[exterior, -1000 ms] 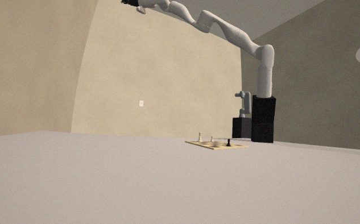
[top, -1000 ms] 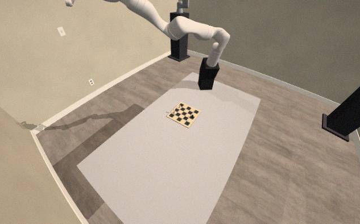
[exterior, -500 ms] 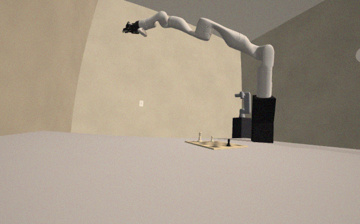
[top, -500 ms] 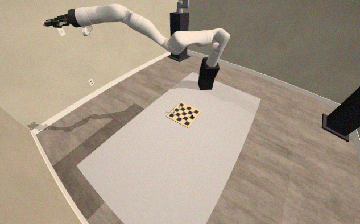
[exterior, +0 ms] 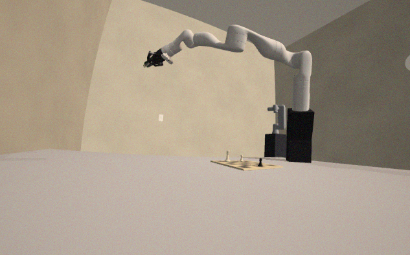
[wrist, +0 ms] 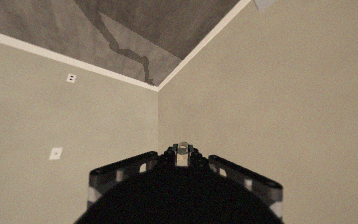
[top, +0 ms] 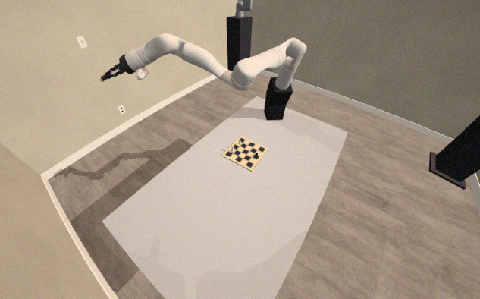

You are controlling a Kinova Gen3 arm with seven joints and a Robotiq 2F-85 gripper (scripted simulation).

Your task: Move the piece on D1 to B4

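Now: hand 10 mm to the left of the white chess piece, 10 mm short of it and 10 mm above it. The rest, counted from my hand: chessboard: 560 mm below, 480 mm behind, 400 mm to the left; then black chess piece: 540 mm below, 490 mm behind, 480 mm to the left.
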